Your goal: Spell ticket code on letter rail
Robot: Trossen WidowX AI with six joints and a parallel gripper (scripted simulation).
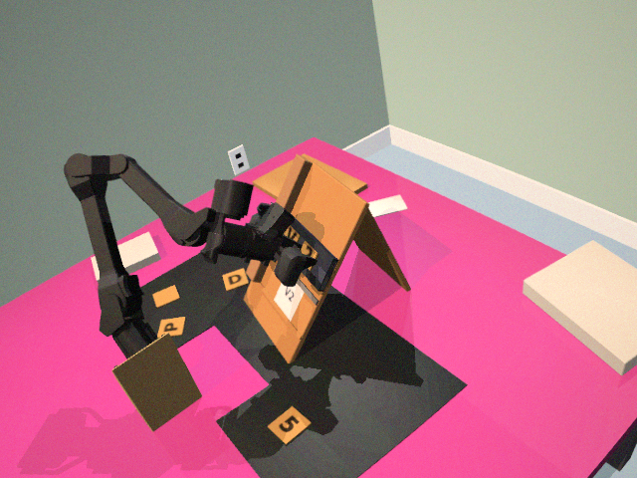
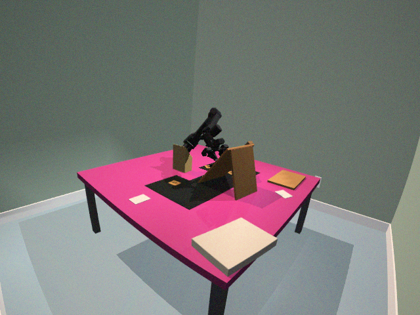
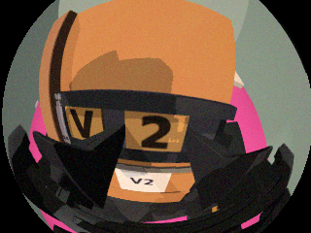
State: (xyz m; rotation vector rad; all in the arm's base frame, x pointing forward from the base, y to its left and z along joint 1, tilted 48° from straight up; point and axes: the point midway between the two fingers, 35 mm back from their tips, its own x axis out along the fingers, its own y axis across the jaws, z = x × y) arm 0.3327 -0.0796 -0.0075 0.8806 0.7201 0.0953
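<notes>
My gripper tip is 50 mm past the white ticket, 20 mm to the right of it and 80 mm above it. The rest, counted from my gripper tip: white block: 220 mm behind, 580 mm to the left, 150 mm below; orange flat panel: 310 mm ahead, 430 mm to the left, 160 mm below; black mat: 160 mm behind, 50 mm to the left, 160 mm below.
</notes>
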